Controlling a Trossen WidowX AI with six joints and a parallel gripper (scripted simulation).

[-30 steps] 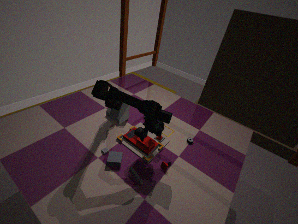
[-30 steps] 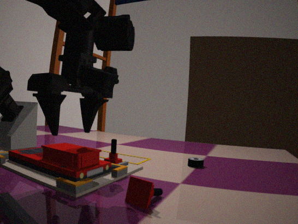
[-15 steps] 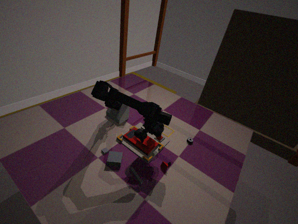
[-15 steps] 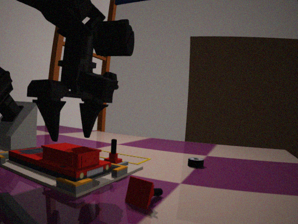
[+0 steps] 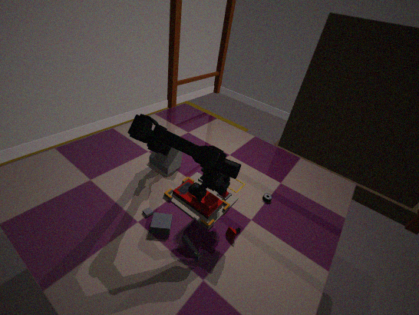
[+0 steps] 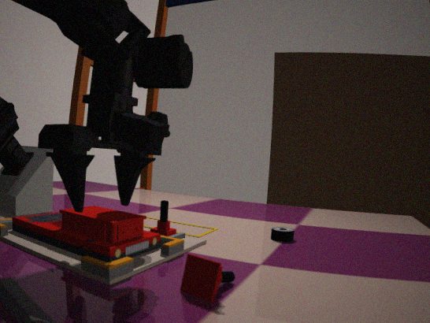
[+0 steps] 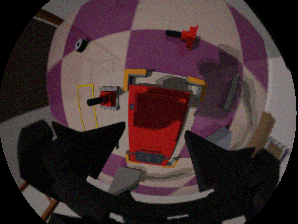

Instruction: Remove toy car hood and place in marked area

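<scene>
The hood is 20 mm below my gripper tip. Also, from my gripper tip: black wheel (200 mm ahead, 230 mm to the left, 50 mm below).
</scene>
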